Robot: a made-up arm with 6 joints. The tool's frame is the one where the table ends. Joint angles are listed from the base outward.
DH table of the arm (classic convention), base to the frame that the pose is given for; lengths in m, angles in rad. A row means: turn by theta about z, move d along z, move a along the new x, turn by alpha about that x. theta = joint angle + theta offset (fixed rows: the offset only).
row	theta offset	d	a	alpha
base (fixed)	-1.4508	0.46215	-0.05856	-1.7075
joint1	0	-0.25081	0.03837	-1.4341
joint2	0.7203	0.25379	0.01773	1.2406
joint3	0	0.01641	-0.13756	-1.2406
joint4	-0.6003	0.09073	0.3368	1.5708
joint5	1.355	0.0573	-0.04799	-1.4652
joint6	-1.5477	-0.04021	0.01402	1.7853
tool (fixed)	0.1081	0.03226	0	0
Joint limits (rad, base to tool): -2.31..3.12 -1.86..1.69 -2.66..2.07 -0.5..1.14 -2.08..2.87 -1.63..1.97
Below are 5 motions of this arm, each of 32 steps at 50 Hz.
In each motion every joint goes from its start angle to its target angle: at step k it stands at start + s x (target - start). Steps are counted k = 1, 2, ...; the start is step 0. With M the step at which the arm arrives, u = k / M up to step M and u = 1 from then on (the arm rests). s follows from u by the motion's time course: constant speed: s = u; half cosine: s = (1 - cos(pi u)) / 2; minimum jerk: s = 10 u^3 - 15 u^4 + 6 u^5.
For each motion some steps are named. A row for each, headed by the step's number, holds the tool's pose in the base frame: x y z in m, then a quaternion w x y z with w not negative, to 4 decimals.
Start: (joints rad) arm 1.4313 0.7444 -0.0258 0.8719 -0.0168 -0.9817
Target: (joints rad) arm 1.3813 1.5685 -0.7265 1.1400 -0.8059 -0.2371
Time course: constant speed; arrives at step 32
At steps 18, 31, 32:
18: -0.4051 0.2279 0.5515 0.6369 -0.0319 0.6722 -0.3762
31: -0.3299 0.2137 0.5666 0.3886 -0.1316 0.8960 -0.1698
32: -0.3247 0.2132 0.5667 0.3654 -0.1393 0.9075 -0.1531

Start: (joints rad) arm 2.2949 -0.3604 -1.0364 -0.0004 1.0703 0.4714
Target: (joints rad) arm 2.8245 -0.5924 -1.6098 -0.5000 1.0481 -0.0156
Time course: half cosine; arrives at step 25
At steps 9, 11, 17, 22, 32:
9: 0.1081 0.3390 0.4822 0.3066 0.8167 0.1164 0.4749
11: 0.1345 0.3270 0.5260 0.3142 0.8072 0.0822 0.4929
17: 0.1957 0.2757 0.6591 0.3320 0.7761 -0.0236 0.5356
22: 0.2174 0.2406 0.7277 0.3388 0.7580 -0.0800 0.5516
32: 0.2205 0.2339 0.7394 0.3398 0.7547 -0.0898 0.5540

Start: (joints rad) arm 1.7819 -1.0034 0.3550 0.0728 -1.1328 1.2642
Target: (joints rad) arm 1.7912 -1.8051 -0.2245 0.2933 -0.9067 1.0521
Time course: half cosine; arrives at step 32
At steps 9, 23, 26, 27, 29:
9: 0.0056 0.3409 0.4638 0.8574 0.4204 0.2517 0.1571
23: -0.0023 0.2801 0.5562 0.9444 0.2906 -0.0303 0.1507
26: -0.0078 0.2693 0.5703 0.9487 0.2712 -0.0756 0.1438
27: -0.0095 0.2665 0.5739 0.9494 0.2663 -0.0872 0.1418
29: -0.0120 0.2622 0.5791 0.9501 0.2591 -0.1045 0.1386

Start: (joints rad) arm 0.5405 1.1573 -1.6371 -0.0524 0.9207 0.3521
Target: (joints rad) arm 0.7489 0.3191 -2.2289 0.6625 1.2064 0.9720
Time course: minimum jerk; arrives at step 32
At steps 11, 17, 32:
11: -0.2561 -0.1959 0.1442 0.5221 0.2540 0.7723 -0.2579
17: -0.1543 -0.1530 0.2238 0.5428 0.1509 0.7971 -0.2173
32: -0.0841 -0.0569 0.3584 0.6131 0.0398 0.7720 -0.1627

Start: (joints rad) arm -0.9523 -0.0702 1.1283 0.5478 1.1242 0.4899
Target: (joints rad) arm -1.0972 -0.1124 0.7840 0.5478 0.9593 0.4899
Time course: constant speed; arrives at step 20
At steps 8, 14, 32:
8: -0.1727 -0.5185 0.3518 0.8478 0.5104 -0.1153 0.0858
14: -0.1782 -0.5255 0.4070 0.8939 0.4338 -0.0933 0.0634
32: -0.1821 -0.5252 0.4627 0.9321 0.3523 -0.0731 0.0409

